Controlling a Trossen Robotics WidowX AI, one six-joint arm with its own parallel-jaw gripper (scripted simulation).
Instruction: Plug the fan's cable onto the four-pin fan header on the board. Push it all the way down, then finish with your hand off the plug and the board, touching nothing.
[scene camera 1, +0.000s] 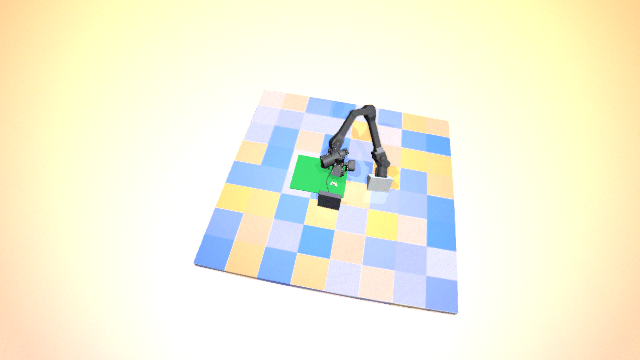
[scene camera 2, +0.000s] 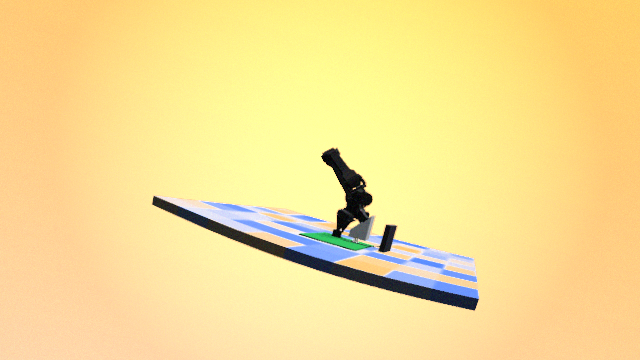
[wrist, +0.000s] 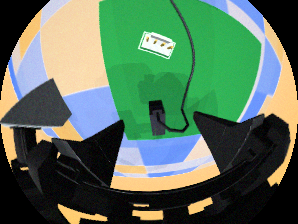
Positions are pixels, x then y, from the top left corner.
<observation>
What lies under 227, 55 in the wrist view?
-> A green board.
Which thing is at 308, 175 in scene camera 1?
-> A green board.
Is my gripper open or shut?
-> Open.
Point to my gripper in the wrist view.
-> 159, 119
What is my gripper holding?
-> Nothing.
</observation>
